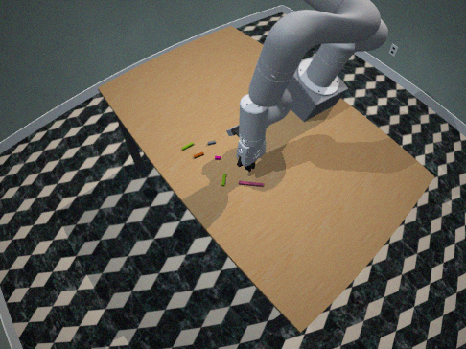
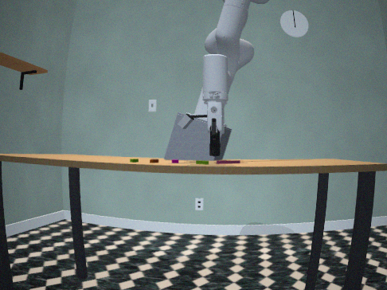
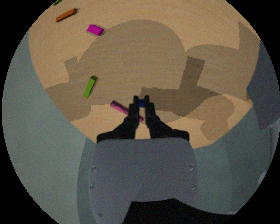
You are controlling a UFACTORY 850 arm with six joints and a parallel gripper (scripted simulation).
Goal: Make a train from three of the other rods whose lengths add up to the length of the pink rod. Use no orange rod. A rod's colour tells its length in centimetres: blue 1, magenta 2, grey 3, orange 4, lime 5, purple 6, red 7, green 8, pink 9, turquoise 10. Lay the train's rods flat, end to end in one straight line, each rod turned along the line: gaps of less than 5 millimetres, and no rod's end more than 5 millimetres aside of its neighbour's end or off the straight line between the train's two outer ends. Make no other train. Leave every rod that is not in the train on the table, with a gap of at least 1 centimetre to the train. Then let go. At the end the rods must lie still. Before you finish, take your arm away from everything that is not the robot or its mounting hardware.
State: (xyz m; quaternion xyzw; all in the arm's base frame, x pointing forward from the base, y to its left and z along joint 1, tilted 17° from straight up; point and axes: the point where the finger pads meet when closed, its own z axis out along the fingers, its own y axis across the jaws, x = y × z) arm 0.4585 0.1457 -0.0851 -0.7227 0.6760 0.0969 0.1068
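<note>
My gripper is now 190 mm to the left of the grey rod, 40 mm short of it and 40 mm above it. From my hand the other things lie so: magenta rod (120 mm to the right, 60 mm ahead, 40 mm below); then pink rod (50 mm to the left, 40 mm below, 30 mm ahead); then blue rod (20 mm below).
</note>
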